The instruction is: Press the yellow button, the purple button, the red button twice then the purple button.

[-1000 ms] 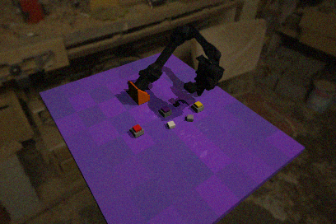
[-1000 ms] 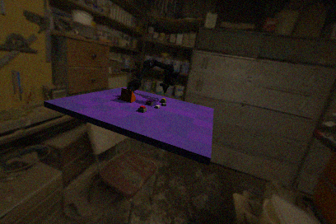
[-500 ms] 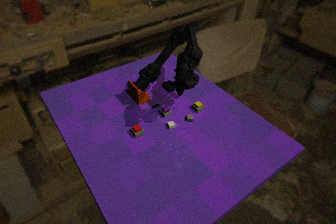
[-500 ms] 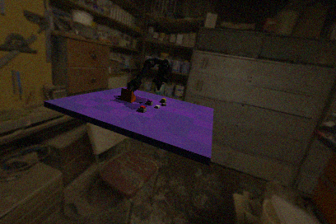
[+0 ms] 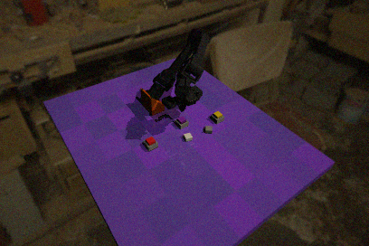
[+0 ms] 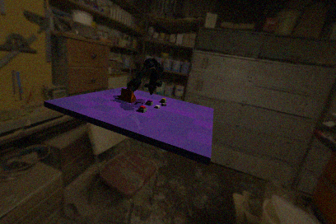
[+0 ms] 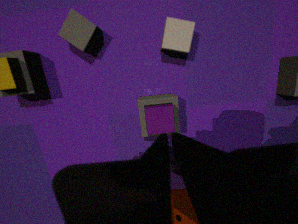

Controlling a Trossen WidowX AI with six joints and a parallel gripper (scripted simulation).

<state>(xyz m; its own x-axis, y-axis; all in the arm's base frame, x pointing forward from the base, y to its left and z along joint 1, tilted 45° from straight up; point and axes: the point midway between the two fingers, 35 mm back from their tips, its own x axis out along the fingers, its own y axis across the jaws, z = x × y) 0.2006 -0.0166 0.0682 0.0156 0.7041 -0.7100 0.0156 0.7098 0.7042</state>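
Now: gripper tip 6 cm above the purple button. The rest, counted from my gripper tip: grey block 11 cm ahead, 8 cm to the left, 8 cm below; then white block 9 cm ahead, 3 cm to the right, 8 cm below; then yellow button 7 cm ahead, 17 cm to the left, 6 cm below.
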